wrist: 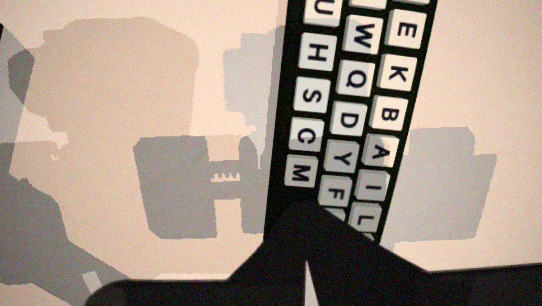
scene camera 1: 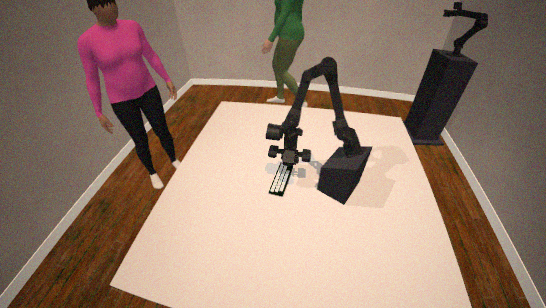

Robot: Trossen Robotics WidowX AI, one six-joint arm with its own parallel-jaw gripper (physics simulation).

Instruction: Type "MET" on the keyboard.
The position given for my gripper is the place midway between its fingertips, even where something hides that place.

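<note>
Black keyboard [wrist: 280, 196] visible. My gripper [wrist: 302, 212] too.
</note>
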